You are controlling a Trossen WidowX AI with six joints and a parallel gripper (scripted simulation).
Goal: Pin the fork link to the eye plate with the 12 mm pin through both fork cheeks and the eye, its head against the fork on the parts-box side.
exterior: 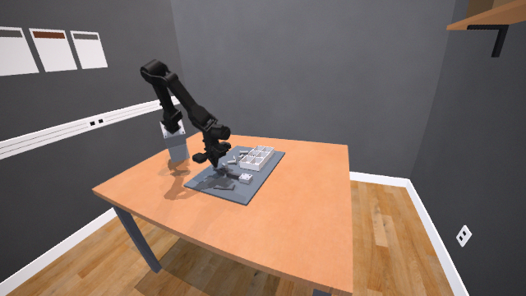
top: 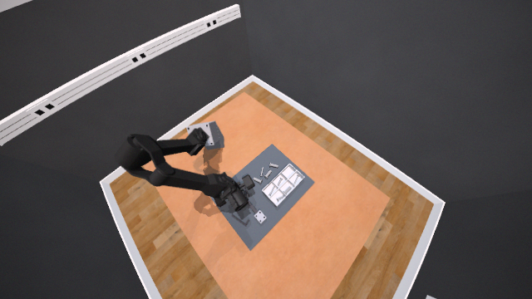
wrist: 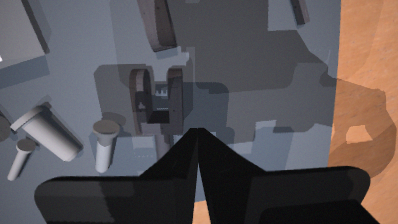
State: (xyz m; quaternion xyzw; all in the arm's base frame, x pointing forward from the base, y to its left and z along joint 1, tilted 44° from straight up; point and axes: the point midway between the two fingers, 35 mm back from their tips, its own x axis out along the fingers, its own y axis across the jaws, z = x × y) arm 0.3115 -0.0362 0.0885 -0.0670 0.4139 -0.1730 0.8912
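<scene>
Now: hand 7 cm above the dark fork link, 3 cm to the right of it and 1 cm short of it. Round my hand: thick headed pin 12 cm to the left, 7 cm below, 2 cm ahead; then dark flat bar 8 cm ahead, 7 cm below; then thin dark bar 10 cm ahead, 8 cm to the right, 7 cm below.
</scene>
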